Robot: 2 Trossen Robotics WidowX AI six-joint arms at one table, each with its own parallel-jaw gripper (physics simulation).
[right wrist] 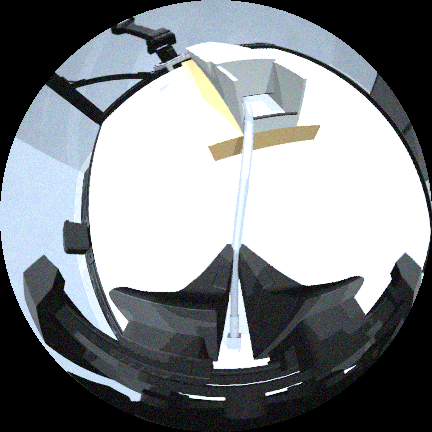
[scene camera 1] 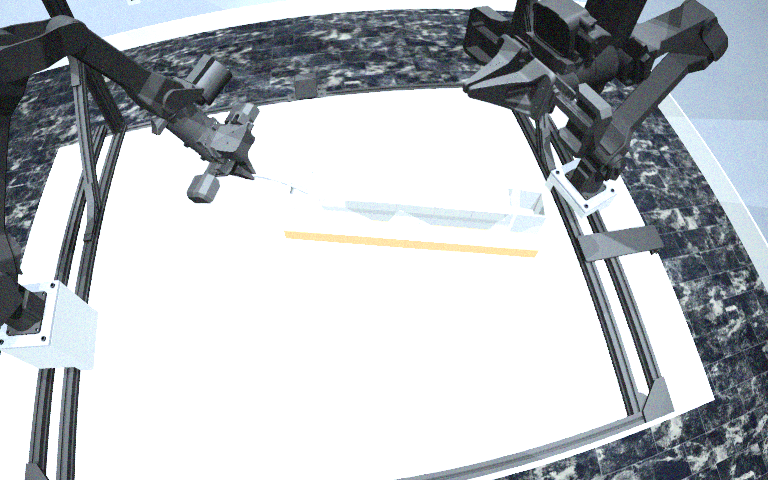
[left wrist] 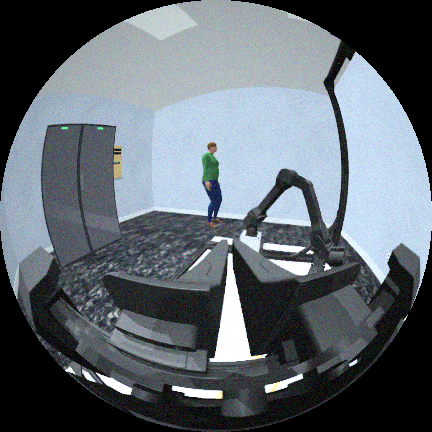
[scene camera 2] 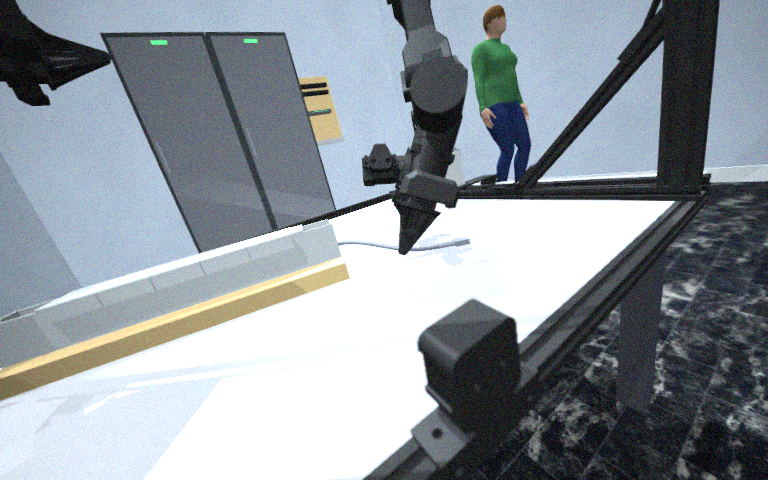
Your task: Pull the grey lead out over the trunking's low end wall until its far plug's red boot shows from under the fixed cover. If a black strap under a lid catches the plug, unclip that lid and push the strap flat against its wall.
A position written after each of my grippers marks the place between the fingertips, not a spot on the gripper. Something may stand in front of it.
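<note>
In scene camera 1 I see my left gripper [scene camera 1: 466,90], which is shut and holds nothing, along with my right gripper [scene camera 1: 254,177] and a pale trunking [scene camera 1: 306,220]. Scene camera 2 gives me the left gripper [scene camera 2: 109,57] again, the right gripper [scene camera 2: 401,254] too, and also the trunking [scene camera 2: 45,353]. My left gripper [left wrist: 229,244] is there in the left wrist view. In the right wrist view I find my right gripper [right wrist: 234,248], the pale trunking [right wrist: 275,92] and a grey lead [right wrist: 245,165].
</note>
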